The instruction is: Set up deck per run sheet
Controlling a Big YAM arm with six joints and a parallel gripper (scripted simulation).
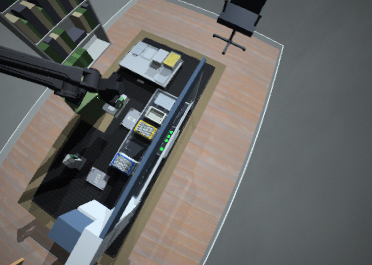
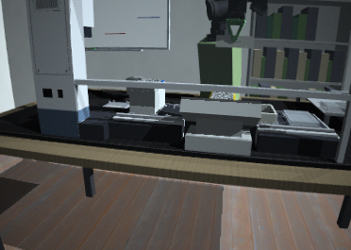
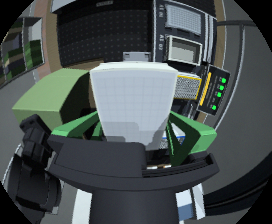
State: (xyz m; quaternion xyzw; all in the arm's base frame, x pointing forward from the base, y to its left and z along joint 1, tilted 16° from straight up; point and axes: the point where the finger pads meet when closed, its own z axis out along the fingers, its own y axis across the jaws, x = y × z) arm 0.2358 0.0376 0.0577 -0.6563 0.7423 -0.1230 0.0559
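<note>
My hand is 1 cm above the sealed block. The rest, counted from my hand: reservoir: 18 cm ahead, 8 cm to the left, 23 cm below; blue tip rack: 12 cm ahead, 30 cm to the right, 17 cm below; yellow tip rack: 16 cm ahead, 5 cm to the right, 20 cm below.
</note>
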